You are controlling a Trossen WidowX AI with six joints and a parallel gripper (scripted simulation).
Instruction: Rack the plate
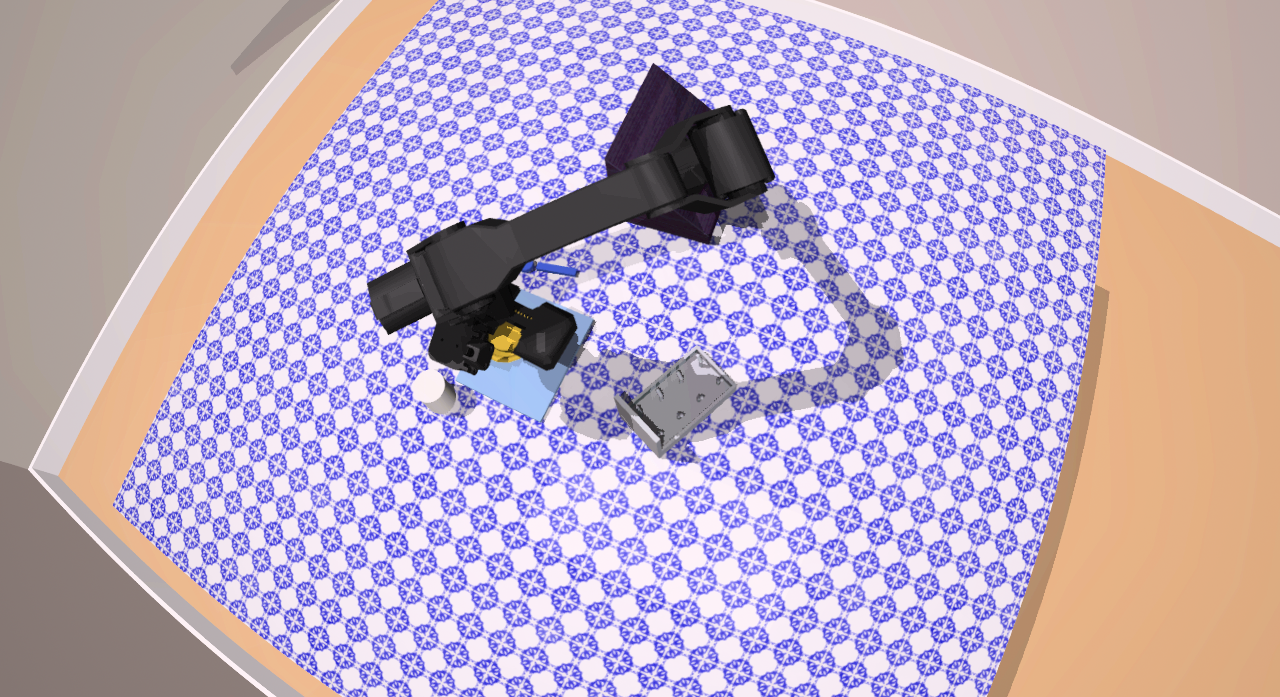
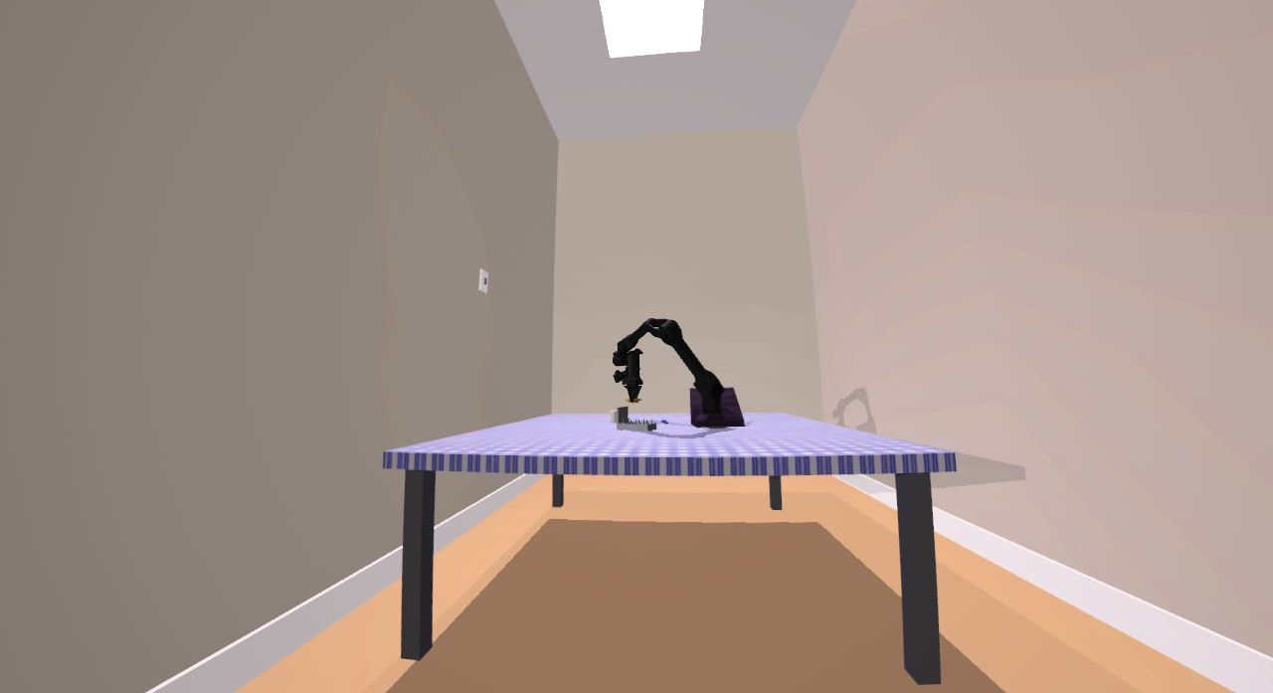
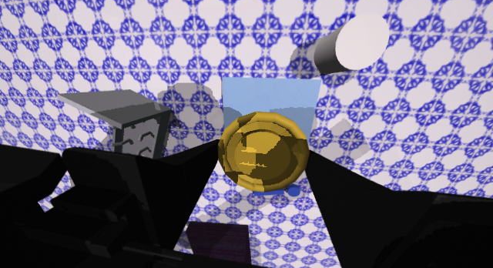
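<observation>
The grey dish rack lies 50 mm behind my gripper tip, 200 mm to the left of it and 70 mm below it. Also, from my gripper tip: light blue sheet: 10 mm behind, 10 mm to the right, 90 mm below; then white cup: 100 mm ahead, 80 mm to the right, 60 mm below; then yellow plate: 10 mm above.
</observation>
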